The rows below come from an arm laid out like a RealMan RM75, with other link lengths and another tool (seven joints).
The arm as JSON. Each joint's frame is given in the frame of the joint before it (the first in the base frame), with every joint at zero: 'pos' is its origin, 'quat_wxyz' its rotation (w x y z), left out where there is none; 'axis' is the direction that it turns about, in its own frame. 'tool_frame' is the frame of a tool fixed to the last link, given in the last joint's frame.
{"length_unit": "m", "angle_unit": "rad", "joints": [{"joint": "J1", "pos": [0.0, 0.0, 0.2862], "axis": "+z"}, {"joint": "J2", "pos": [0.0, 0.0, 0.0], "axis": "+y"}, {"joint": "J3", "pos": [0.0, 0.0, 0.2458], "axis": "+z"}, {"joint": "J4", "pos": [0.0, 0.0, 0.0], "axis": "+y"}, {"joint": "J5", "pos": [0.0, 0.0, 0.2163], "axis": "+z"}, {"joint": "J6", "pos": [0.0, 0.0, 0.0], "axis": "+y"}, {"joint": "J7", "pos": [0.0, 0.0, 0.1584], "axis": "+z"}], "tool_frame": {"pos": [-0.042, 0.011, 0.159], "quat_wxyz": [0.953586, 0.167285, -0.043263, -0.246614]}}
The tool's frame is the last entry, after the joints.
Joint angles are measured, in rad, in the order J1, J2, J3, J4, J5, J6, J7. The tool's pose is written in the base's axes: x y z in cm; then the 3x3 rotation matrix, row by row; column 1 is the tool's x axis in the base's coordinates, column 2 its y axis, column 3 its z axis. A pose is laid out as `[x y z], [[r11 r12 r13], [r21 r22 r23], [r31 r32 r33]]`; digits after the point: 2 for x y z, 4 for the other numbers.
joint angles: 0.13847, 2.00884, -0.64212, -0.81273, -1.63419, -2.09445, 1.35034
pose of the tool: [14.58 26.28 6.42], [[0.7236 -0.2934 -0.6248], [0.2644 -0.7183 0.6436], [-0.6376 -0.6309 -0.4422]]
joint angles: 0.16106, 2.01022, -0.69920, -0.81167, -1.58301, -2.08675, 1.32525
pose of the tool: [12.97 26.28 6.26], [[0.6960 -0.2525 -0.6722], [0.3187 -0.7303 0.6043], [-0.6434 -0.6348 -0.4279]]
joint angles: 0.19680, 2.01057, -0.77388, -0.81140, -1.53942, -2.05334, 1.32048
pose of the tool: [11.35 26.84 5.47], [[0.6771 -0.2147 -0.7039], [0.3463 -0.7511 0.5622], [-0.6494 -0.6243 -0.4342]]
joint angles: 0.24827, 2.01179, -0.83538, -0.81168, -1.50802, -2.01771, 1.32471
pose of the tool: [9.51 27.65 4.65], [[0.6588 -0.1738 -0.7320], [0.3707 -0.7716 0.5169], [-0.6547 -0.6119 -0.4439]]
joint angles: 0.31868, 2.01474, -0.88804, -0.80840, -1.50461, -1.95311, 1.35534
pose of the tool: [7.76 29.38 3.14], [[0.6647 -0.1431 -0.7333], [0.3643 -0.7949 0.4853], [-0.6523 -0.5897 -0.4762]]
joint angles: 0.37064, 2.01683, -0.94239, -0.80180, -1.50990, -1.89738, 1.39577
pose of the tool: [6.57 30.48 1.40], [[0.6817 -0.1256 -0.7208], [0.3333 -0.8237 0.4587], [-0.6513 -0.5530 -0.5197]]
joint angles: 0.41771, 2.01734, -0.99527, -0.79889, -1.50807, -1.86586, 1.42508
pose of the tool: [5.20 30.75 0.00], [[0.6875 -0.0928 -0.7202], [0.3206 -0.8511 0.4157], [-0.6516 -0.5167 -0.5554]]
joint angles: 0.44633, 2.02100, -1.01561, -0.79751, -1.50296, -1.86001, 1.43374
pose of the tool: [4.15 30.66 -0.46], [[0.6793 -0.0699 -0.7306], [0.3263 -0.8629 0.3859], [-0.6574 -0.5005 -0.5633]]
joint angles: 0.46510, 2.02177, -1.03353, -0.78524, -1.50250, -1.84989, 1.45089
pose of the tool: [3.71 30.73 -1.03], [[0.6827 -0.0694 -0.7274], [0.3072 -0.8760 0.3719], [-0.6630 -0.4773 -0.5768]]
